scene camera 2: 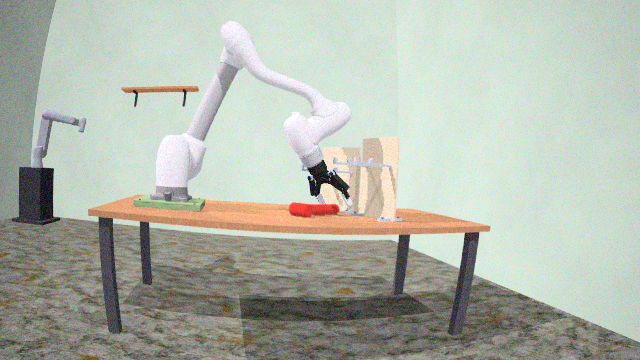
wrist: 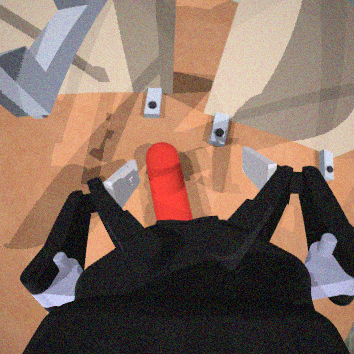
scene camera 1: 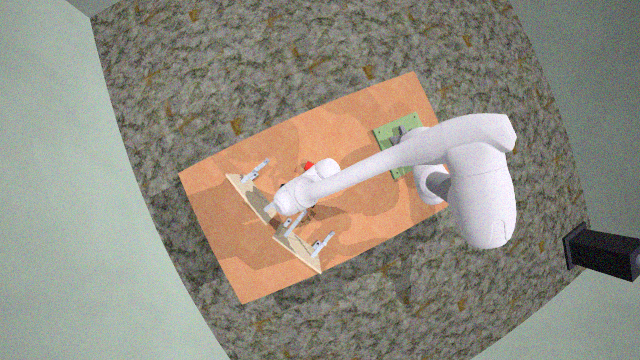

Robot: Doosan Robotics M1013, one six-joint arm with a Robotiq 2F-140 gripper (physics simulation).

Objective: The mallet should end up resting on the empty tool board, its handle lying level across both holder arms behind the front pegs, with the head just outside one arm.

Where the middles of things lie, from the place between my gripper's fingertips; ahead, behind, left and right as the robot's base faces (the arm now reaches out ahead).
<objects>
I see the red mallet (wrist: 170, 201) 10 cm behind my hand, 5 cm to the right of it and 1 cm below it.
</objects>
